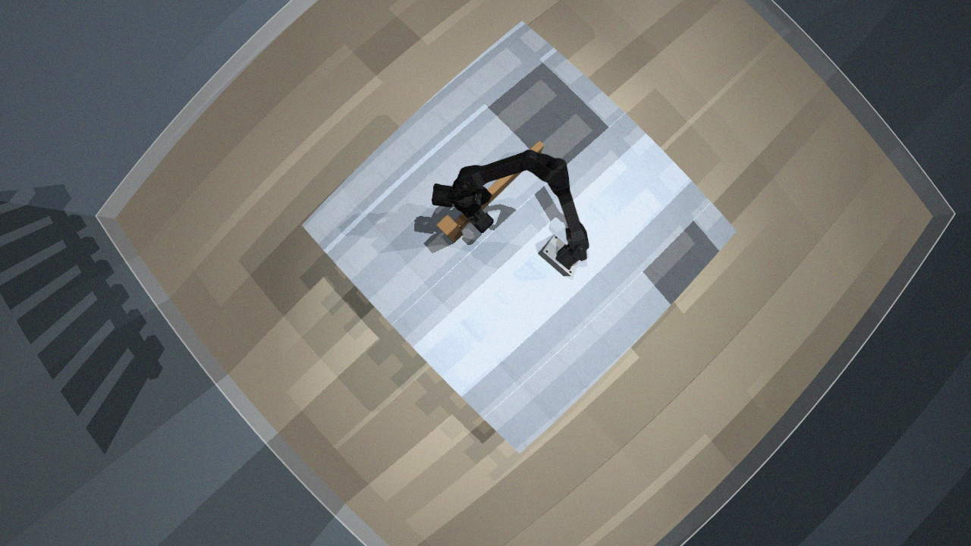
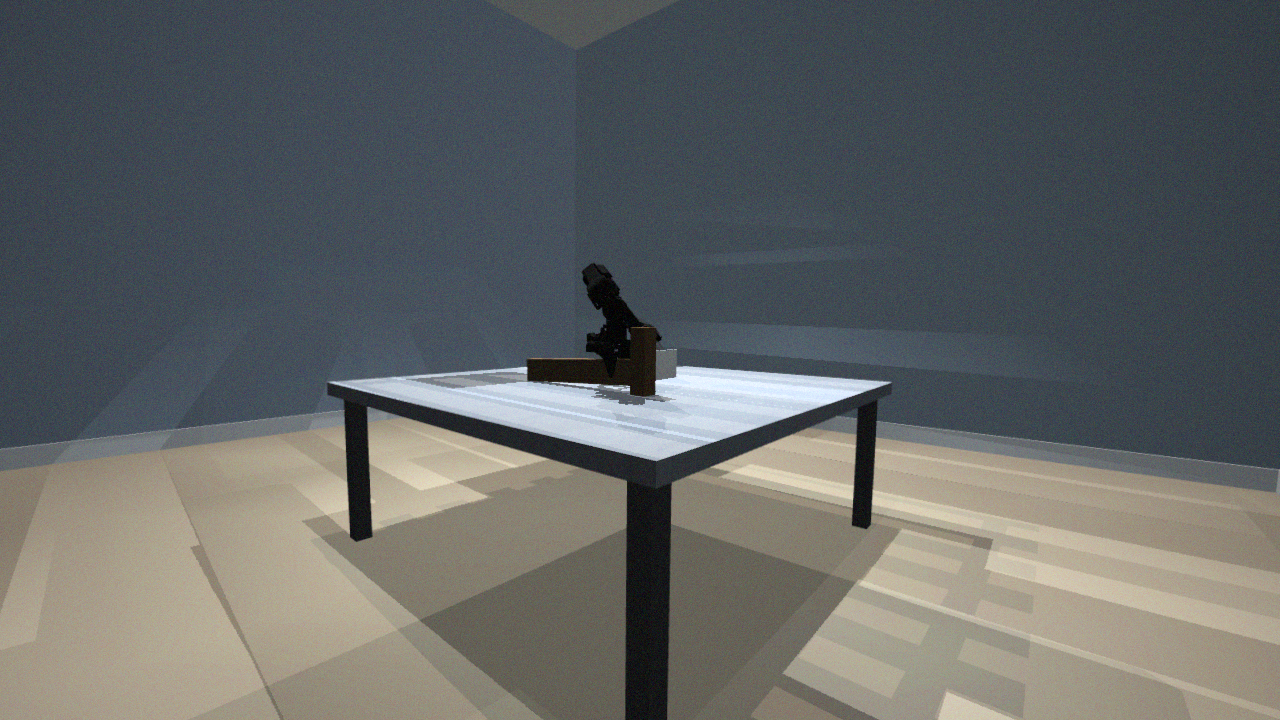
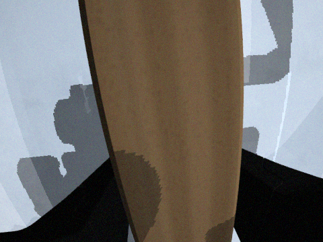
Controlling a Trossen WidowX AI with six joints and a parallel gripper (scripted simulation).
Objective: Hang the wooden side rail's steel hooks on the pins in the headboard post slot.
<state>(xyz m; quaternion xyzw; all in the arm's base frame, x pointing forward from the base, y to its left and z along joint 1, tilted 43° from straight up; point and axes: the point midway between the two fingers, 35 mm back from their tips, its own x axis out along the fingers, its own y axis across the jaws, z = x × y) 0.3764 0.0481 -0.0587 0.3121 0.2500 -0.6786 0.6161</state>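
Now: the headboard post 1 cm ahead of my gripper tip, 9 cm to the left of it and 5 cm above it.
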